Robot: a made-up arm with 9 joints. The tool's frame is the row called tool.
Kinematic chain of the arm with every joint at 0, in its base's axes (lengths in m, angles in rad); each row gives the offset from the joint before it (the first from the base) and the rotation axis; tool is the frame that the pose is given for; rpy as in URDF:
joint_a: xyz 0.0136 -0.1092 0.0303 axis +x
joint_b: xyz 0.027 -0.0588 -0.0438 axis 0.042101 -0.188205 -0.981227
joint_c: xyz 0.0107 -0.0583 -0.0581 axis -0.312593 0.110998 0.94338
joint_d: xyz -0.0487 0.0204 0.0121 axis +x
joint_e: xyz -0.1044 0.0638 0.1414 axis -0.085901 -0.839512 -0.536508
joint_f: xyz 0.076 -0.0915 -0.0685 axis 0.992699 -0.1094 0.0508
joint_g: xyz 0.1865 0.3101 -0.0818 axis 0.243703 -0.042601 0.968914
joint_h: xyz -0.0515 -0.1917 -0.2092 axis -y
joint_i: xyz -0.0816 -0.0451 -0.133 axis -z
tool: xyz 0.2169 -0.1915 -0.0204 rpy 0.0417 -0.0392 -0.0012
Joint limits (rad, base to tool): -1.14..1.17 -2.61..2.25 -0.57..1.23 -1.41..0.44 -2.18..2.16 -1.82..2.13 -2.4..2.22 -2.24..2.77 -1..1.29
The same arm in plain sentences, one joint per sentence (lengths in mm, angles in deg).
The arm has nine revolute joints in a row. What follows holds with every joint at zero, and every direction is one of the base frame's.
The first joint is mounted 13.6 mm along +x and 109.2 mm along -y and 30.3 mm along +z from the base frame's origin and turns about +x, from -65.32 to 67.04 deg.
The second joint is mounted 27 mm along +x and 58.8 mm along -y and 43.8 mm along -z from the first joint and turns about the direction (0.042101, -0.188205, -0.981227), from -149.54 to 128.92 deg.
The third joint is mounted 10.7 mm along +x and 58.3 mm along -y and 58.1 mm along -z from the second joint and turns about the direction (-0.312593, 0.110998, 0.94338), from -32.66 to 70.47 deg.
The fourth joint is mounted 48.7 mm along -x and 20.4 mm along +y and 12.1 mm along +z from the third joint and turns about +x, from -80.79 to 25.21 deg.
The fifth joint is mounted 104.4 mm along -x and 63.8 mm along +y and 141.4 mm along +z from the fourth joint and turns about the direction (-0.085901, -0.839512, -0.536508), from -124.9 to 123.76 deg.
The sixth joint is mounted 76 mm along +x and 91.5 mm along -y and 68.5 mm along -z from the fifth joint and turns about the direction (0.992699, -0.1094, 0.0508), from -104.28 to 122.04 deg.
The seventh joint is mounted 186.5 mm along +x and 310.1 mm along +y and 81.8 mm along -z from the sixth joint and turns about the direction (0.243703, -0.042601, 0.968914), from -137.51 to 127.2 deg.
The eighth joint is mounted 51.5 mm along -x and 191.7 mm along -y and 209.2 mm along -z from the seventh joint and turns about -y, from -128.34 to 158.71 deg.
The ninth joint is mounted 81.6 mm along -x and 45.1 mm along -y and 133 mm along -z from the eighth joint and turns about -z, from -57.3 to 73.91 deg.
The tool frame, which is the frame that the pose is given for, is mounted 216.9 mm along +x and 191.5 mm along -y and 20.4 mm along -z from the ninth joint; its axes are the base frame's turned by roll 2.39, pitch -2.25 and yaw -0.07 deg (as in URDF: about the fixed x, then y, then z).

